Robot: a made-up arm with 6 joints. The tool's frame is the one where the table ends. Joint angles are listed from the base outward.
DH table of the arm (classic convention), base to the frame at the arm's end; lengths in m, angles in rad. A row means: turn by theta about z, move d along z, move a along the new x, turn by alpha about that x. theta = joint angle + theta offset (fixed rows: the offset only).
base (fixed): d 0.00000; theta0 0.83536; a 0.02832; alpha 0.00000
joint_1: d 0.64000; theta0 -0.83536; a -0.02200; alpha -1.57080
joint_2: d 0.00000; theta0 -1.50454; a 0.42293; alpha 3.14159
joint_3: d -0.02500; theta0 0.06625; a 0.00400; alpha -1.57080
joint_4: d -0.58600; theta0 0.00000; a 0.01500; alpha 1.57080
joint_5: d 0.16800; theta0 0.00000; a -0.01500; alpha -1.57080
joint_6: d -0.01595; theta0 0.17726; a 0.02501; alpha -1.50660
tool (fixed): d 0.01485; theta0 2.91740; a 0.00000; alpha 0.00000
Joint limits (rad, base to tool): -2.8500..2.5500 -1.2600..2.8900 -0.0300..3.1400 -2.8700..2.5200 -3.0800..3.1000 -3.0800..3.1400
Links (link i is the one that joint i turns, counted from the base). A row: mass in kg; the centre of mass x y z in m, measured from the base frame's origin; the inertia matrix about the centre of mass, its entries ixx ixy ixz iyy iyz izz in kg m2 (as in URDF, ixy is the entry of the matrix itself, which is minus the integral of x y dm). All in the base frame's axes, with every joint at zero. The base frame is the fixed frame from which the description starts. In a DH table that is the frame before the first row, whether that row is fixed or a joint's. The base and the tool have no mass.
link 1: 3.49; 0.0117 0.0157 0.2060; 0.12 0 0.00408 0.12 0 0.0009
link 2: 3.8; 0.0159 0.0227 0.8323; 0.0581 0 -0.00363 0.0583 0 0.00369
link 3: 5.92; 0.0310 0.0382 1.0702; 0.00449 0 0 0.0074 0 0.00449
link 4: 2.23; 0.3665 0.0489 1.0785; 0.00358 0 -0.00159 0.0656 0 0.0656
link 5: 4.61; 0.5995 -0.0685 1.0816; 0.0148 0 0 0.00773 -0.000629 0.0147
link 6: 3.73; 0.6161 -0.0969 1.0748; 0.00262 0 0 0.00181 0 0.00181
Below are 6 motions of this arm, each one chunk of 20 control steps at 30 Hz.
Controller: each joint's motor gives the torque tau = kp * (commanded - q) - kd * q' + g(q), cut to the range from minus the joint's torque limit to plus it. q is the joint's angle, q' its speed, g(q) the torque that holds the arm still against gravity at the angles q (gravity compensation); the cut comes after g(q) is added. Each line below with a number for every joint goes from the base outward.
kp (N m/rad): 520 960 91 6.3 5 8.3
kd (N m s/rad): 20 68 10 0.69 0.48 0.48
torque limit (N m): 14 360 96 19 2.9 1.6
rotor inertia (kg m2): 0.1 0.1 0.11 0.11 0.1 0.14
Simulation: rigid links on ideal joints. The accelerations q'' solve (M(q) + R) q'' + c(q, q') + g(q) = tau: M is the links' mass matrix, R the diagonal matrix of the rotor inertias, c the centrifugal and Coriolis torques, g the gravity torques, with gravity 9.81 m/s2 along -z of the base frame. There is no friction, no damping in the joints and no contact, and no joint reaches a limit. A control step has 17 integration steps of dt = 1/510 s. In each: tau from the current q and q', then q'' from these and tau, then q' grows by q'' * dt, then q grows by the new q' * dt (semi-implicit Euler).
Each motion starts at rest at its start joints. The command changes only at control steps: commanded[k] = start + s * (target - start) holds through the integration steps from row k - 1 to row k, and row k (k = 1, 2, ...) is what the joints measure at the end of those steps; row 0 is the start. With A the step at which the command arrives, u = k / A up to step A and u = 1 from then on. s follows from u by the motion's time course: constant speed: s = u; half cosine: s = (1 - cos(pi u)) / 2; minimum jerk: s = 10 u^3 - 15 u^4 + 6 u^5; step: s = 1 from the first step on.
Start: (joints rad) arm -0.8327 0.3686 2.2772 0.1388 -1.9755 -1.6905
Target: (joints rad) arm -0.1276 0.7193 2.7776 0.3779 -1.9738 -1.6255
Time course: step
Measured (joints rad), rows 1 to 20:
1: -0.8182 0.4286 2.3675 0.1485 -1.9808 -1.6825
2: -0.7791 0.5266 2.5052 0.1853 -1.9870 -1.6677
3: -0.7196 0.6129 2.6167 0.2431 -1.9892 -1.6531
4: -0.6412 0.6751 2.6912 0.3093 -1.9873 -1.6412
5: -0.5441 0.7135 2.7352 0.3750 -1.9826 -1.6326
6: -0.4280 0.7332 2.7583 0.4365 -1.9764 -1.6266
7: -0.2926 0.7406 2.7692 0.4937 -1.9694 -1.6222
8: -0.1580 0.7416 2.7740 0.5401 -1.9629 -1.6193
9: -0.0449 0.7392 2.7758 0.5690 -1.9578 -1.6178
10: 0.0469 0.7350 2.7765 0.5815 -1.9546 -1.6173
11: 0.1173 0.7303 2.7773 0.5789 -1.9532 -1.6178
12: 0.1659 0.7261 2.7791 0.5624 -1.9536 -1.6191
13: 0.1928 0.7227 2.7818 0.5335 -1.9555 -1.6213
14: 0.1981 0.7204 2.7851 0.4943 -1.9588 -1.6242
15: 0.1819 0.7192 2.7884 0.4470 -1.9629 -1.6278
16: 0.1446 0.7189 2.7910 0.3947 -1.9674 -1.6318
17: 0.0866 0.7195 2.7920 0.3403 -1.9720 -1.6361
18: 0.0079 0.7209 2.7908 0.2869 -1.9761 -1.6401
19: -0.0808 0.7226 2.7872 0.2406 -1.9794 -1.6432
20: -0.1499 0.7230 2.7816 0.2119 -1.9815 -1.6443

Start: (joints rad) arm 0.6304 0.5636 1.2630 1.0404 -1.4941 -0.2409
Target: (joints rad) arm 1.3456 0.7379 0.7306 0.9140 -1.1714 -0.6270
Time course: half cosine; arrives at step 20
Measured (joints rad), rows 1 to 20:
1: 0.6308 0.5637 1.2632 1.0395 -1.4941 -0.2410
2: 0.6332 0.5642 1.2639 1.0347 -1.4940 -0.2416
3: 0.6395 0.5652 1.2655 1.0224 -1.4935 -0.2435
4: 0.6506 0.5669 1.2675 1.0022 -1.4922 -0.2472
5: 0.6661 0.5696 1.2693 0.9765 -1.4895 -0.2537
6: 0.6856 0.5733 1.2701 0.9483 -1.4848 -0.2638
7: 0.7084 0.5783 1.2690 0.9206 -1.4773 -0.2780
8: 0.7338 0.5845 1.2649 0.8960 -1.4667 -0.2968
9: 0.7613 0.5922 1.2569 0.8766 -1.4527 -0.3207
10: 0.7903 0.6012 1.2440 0.8636 -1.4352 -0.3497
11: 0.8204 0.6116 1.2258 0.8576 -1.4142 -0.3835
12: 0.8513 0.6232 1.2018 0.8581 -1.3902 -0.4218
13: 0.8828 0.6360 1.1720 0.8639 -1.3637 -0.4636
14: 0.9148 0.6496 1.1364 0.8733 -1.3354 -0.5080
15: 0.9474 0.6638 1.0956 0.8840 -1.3061 -0.5537
16: 0.9807 0.6785 1.0501 0.8938 -1.2768 -0.5991
17: 1.0148 0.6931 1.0007 0.9004 -1.2486 -0.6426
18: 1.0500 0.7075 0.9483 0.9018 -1.2222 -0.6824
19: 1.0866 0.7213 0.8940 0.8962 -1.1987 -0.7168
20: 1.1247 0.7340 0.8390 0.8822 -1.1789 -0.7442

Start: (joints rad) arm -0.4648 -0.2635 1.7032 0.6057 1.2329 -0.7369
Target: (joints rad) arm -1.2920 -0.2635 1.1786 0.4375 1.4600 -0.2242
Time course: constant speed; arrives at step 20
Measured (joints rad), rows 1 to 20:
1: -0.4711 -0.2643 1.7023 0.5965 1.2334 -0.7369
2: -0.4886 -0.2662 1.6997 0.5733 1.2349 -0.7363
3: -0.5168 -0.2687 1.6953 0.5406 1.2379 -0.7338
4: -0.5549 -0.2714 1.6888 0.5029 1.2424 -0.7284
5: -0.6026 -0.2741 1.6801 0.4644 1.2486 -0.7192
6: -0.6582 -0.2765 1.6689 0.4310 1.2564 -0.7056
7: -0.7164 -0.2784 1.6546 0.4118 1.2656 -0.6865
8: -0.7712 -0.2796 1.6373 0.4142 1.2759 -0.6610
9: -0.8199 -0.2800 1.6170 0.4384 1.2870 -0.6296
10: -0.8627 -0.2798 1.5943 0.4799 1.2988 -0.5931
11: -0.9017 -0.2793 1.5698 0.5312 1.3110 -0.5529
12: -0.9401 -0.2789 1.5442 0.5850 1.3237 -0.5108
13: -0.9799 -0.2784 1.5179 0.6362 1.3367 -0.4678
14: -1.0217 -0.2781 1.4911 0.6828 1.3499 -0.4250
15: -1.0647 -0.2778 1.4641 0.7250 1.3633 -0.3834
16: -1.1078 -0.2775 1.4368 0.7632 1.3767 -0.3435
17: -1.1502 -0.2772 1.4094 0.7974 1.3902 -0.3061
18: -1.1920 -0.2768 1.3817 0.8269 1.4037 -0.2715
19: -1.2334 -0.2764 1.3537 0.8508 1.4171 -0.2398
20: -1.2745 -0.2760 1.3254 0.8687 1.4306 -0.2113

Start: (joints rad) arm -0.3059 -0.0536 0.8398 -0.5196 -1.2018 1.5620
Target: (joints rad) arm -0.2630 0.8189 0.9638 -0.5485 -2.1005 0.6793
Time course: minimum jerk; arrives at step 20
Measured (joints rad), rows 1 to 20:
1: -0.3059 -0.0534 0.8400 -0.5195 -1.2018 1.5620
2: -0.3058 -0.0522 0.8417 -0.5190 -1.2023 1.5617
3: -0.3056 -0.0479 0.8474 -0.5166 -1.2038 1.5605
4: -0.3050 -0.0381 0.8596 -0.5102 -1.2078 1.5571
5: -0.3039 -0.0204 0.8805 -0.4964 -1.2159 1.5498
6: -0.3020 0.0068 0.9108 -0.4720 -1.2301 1.5361
7: -0.2997 0.0445 0.9499 -0.4336 -1.2521 1.5145
8: -0.2972 0.0927 0.9958 -0.3783 -1.2839 1.4838
9: -0.2951 0.1506 1.0455 -0.3047 -1.3271 1.4438
10: -0.2938 0.2164 1.0951 -0.2128 -1.3827 1.3947
11: -0.2937 0.2880 1.1410 -0.1050 -1.4512 1.3368
12: -0.2947 0.3628 1.1799 0.0131 -1.5323 1.2707
13: -0.2958 0.4380 1.2096 0.1331 -1.6246 1.1968
14: -0.2960 0.5111 1.2284 0.2454 -1.7258 1.1149
15: -0.2939 0.5794 1.2349 0.3404 -1.8325 1.0250
16: -0.2889 0.6409 1.2278 0.4108 -1.9410 0.9291
17: -0.2808 0.6942 1.2065 0.4518 -2.0471 0.8307
18: -0.2704 0.7385 1.1713 0.4615 -2.1469 0.7338
19: -0.2585 0.7736 1.1244 0.4393 -2.2369 0.6422
20: -0.2464 0.8005 1.0693 0.3858 -2.3140 0.5573

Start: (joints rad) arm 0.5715 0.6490 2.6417 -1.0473 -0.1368 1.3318
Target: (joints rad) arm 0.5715 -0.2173 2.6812 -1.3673 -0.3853 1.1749
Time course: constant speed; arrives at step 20
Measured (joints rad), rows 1 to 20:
1: 0.5715 0.6430 2.6338 -1.0476 -0.1392 1.3316
2: 0.5715 0.6264 2.6134 -1.0502 -0.1459 1.3314
3: 0.5715 0.6002 2.5835 -1.0575 -0.1562 1.3315
4: 0.5715 0.5671 2.5493 -1.0713 -0.1689 1.3319
5: 0.5716 0.5298 2.5155 -1.0927 -0.1828 1.3327
6: 0.5718 0.4901 2.4854 -1.1214 -0.1971 1.3337
7: 0.5722 0.4491 2.4605 -1.1566 -0.2111 1.3344
8: 0.5724 0.4071 2.4417 -1.1969 -0.2245 1.3344
9: 0.5725 0.3643 2.4287 -1.2406 -0.2369 1.3334
10: 0.5724 0.3208 2.4214 -1.2858 -0.2482 1.3310
11: 0.5721 0.2766 2.4193 -1.3307 -0.2580 1.3268
12: 0.5716 0.2316 2.4219 -1.3737 -0.2664 1.3206
13: 0.5710 0.1859 2.4289 -1.4134 -0.2731 1.3124
14: 0.5703 0.1396 2.4398 -1.4487 -0.2783 1.3022
15: 0.5696 0.0928 2.4542 -1.4789 -0.2821 1.2901
16: 0.5690 0.0455 2.4715 -1.5035 -0.2847 1.2763
17: 0.5684 -0.0020 2.4914 -1.5225 -0.2865 1.2611
18: 0.5680 -0.0496 2.5131 -1.5360 -0.2877 1.2447
19: 0.5678 -0.0973 2.5363 -1.5445 -0.2888 1.2276
20: 0.5677 -0.1449 2.5603 -1.5485 -0.2902 1.2102

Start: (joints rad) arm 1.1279 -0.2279 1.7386 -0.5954 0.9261 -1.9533
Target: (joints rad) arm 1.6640 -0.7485 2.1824 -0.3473 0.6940 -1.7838
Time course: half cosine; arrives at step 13
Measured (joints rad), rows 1 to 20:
1: 1.1301 -0.2291 1.7373 -0.5970 0.9261 -1.9531
2: 1.1402 -0.2344 1.7323 -0.6047 0.9260 -1.9519
3: 1.1628 -0.2467 1.7218 -0.6240 0.9255 -1.9494
4: 1.1995 -0.2675 1.7062 -0.6596 0.9239 -1.9453
5: 1.2493 -0.2973 1.6872 -0.7147 0.9207 -1.9398
6: 1.3090 -0.3354 1.6678 -0.7905 0.9151 -1.9332
7: 1.3743 -0.3803 1.6507 -0.8850 0.9067 -1.9259
8: 1.4403 -0.4297 1.6392 -0.9935 0.8952 -1.9182
9: 1.5027 -0.4812 1.6360 -1.1088 0.8805 -1.9106
10: 1.5580 -0.5321 1.6442 -1.2218 0.8629 -1.9032
11: 1.6034 -0.5799 1.6665 -1.3221 0.8427 -1.8961
12: 1.6376 -0.6228 1.7051 -1.3995 0.8206 -1.8895
13: 1.6602 -0.6590 1.7611 -1.4443 0.7972 -1.8832
14: 1.6718 -0.6884 1.8323 -1.4507 0.7732 -1.8772
15: 1.6746 -0.7129 1.9128 -1.4180 0.7492 -1.8714
16: 1.6715 -0.7339 1.9965 -1.3503 0.7259 -1.8655
17: 1.6649 -0.7521 2.0788 -1.2536 0.7037 -1.8591
18: 1.6570 -0.7678 2.1565 -1.1330 0.6832 -1.8518
19: 1.6494 -0.7808 2.2271 -0.9925 0.6648 -1.8434
20: 1.6432 -0.7909 2.2888 -0.8343 0.6487 -1.8338

